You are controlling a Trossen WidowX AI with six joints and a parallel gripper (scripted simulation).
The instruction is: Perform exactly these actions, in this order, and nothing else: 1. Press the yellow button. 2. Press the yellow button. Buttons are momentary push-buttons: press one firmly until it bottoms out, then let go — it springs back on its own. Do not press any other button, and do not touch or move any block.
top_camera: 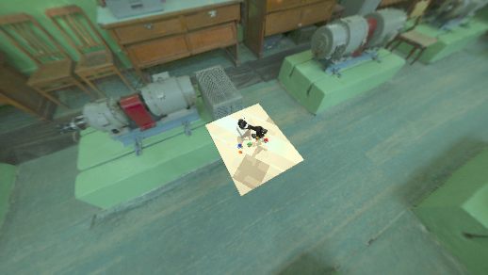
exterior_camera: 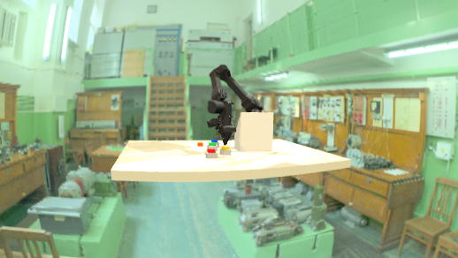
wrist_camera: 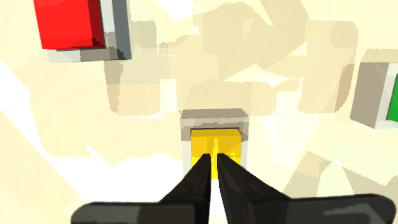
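Right now my gripper tip is 90 mm short of the red button, 80 mm to the right of it and 10 mm above it. Round my gripper tip: blue button (30 mm behind, 270 mm to the right, 10 mm below); orange block (50 mm ahead, 310 mm to the right, 40 mm below).
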